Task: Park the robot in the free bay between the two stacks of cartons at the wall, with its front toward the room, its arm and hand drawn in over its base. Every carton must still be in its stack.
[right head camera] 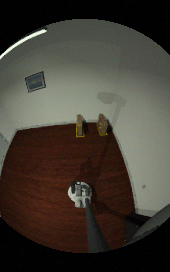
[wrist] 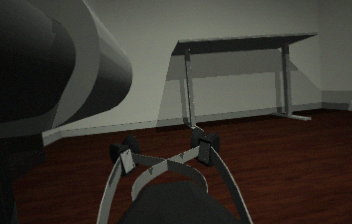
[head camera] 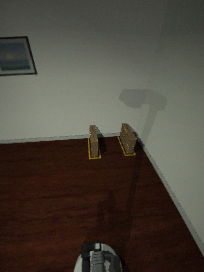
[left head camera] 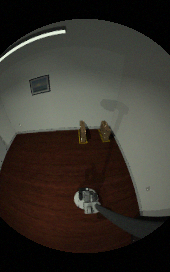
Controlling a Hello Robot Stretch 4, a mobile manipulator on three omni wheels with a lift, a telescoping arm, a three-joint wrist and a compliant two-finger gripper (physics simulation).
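Places are measured from the robot's base along level axes (x ahead, y left, z up), in centimetres.
Pixels of known places: gripper, fingertip midpoint: (right head camera: pixel 72 201) (wrist: pixel 165 143) (left head camera: pixel 81 208).
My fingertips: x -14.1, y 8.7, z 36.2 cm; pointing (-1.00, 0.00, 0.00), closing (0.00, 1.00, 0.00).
Observation:
Ahead of a thing's pixels: the offset from my fingertips to its top centre. Level surfaces: height alone.
The left carton stack {dx +169.1, dy -9.8, dz -2.8 cm} (head camera: pixel 94 142) (left head camera: pixel 83 132) (right head camera: pixel 79 126) stands upright near the far wall, in a yellow floor outline. The right carton stack {dx +173.1, dy -77.3, dz -2.8 cm} (head camera: pixel 128 139) (left head camera: pixel 104 131) (right head camera: pixel 102 125) stands upright near the room corner, also in a yellow outline. A strip of floor, the bay, lies between them. My round white base (head camera: pixel 118 265) (left head camera: pixel 79 200) (right head camera: pixel 72 194) is out on the floor, well apart from both stacks, with arm and wrist parts over it. My gripper (wrist: pixel 165 143) is open in the wrist view, its two fingertips apart with nothing between them.
A side wall (head camera: pixel 182 150) runs from the corner along the right. A framed picture (head camera: pixel 16 56) (left head camera: pixel 40 85) (right head camera: pixel 35 81) hangs on the far wall. A table {dz +53.6 cm} (wrist: pixel 245 44) on two legs stands against a wall in the wrist view. My shadow falls over the floor and wall near the right stack.

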